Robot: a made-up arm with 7 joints.
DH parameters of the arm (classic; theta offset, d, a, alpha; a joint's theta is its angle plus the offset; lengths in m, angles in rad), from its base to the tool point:
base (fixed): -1.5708 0.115 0 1.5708
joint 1: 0 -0.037 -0.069 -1.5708
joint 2: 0 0.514 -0.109 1.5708
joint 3: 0.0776 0 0.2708 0
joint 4: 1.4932 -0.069 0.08 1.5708
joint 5: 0 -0.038 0.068 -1.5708
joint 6: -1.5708 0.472 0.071 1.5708
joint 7: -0.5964 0 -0.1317 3.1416
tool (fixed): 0.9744 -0.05 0 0
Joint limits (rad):
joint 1: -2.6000..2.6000
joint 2: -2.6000..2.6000
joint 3: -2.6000..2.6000
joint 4: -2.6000..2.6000
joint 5: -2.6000..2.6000
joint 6: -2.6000..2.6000
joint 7: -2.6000..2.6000
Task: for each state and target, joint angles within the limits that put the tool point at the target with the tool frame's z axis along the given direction. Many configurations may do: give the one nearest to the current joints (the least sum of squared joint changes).
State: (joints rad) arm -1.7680 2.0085 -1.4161 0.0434 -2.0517 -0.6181 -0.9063
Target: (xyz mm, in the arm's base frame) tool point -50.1 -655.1 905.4 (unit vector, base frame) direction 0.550 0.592 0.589
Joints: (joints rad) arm -1.0688 1.9142 -0.8228 0.8526 -1.9976 -0.8952 -0.7679
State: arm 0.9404 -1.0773 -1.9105 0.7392 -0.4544 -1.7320 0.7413
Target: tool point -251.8 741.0 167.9 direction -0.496 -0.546 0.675
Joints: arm 1.3024 -0.6445 -1.3060 0.8391 -0.6372 -1.4334 0.2657
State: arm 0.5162 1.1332 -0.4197 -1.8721 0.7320 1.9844 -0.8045
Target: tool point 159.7 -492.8 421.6 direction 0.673 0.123 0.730
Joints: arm -0.0155 1.5404 -0.7744 -2.0321 0.3196 2.0855 -0.9841
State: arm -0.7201 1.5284 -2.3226 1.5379 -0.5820 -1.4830 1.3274
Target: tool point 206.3 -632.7 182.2 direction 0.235 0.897 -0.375
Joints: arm -1.1773 2.2022 -2.6000 1.5423 -0.4221 -1.9212 0.6130
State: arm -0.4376 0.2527 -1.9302 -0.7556 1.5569 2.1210 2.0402
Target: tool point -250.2 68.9 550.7 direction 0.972 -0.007 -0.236
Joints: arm 0.1173 0.8986 -2.6000 -1.2724 1.0903 2.3470 2.1005
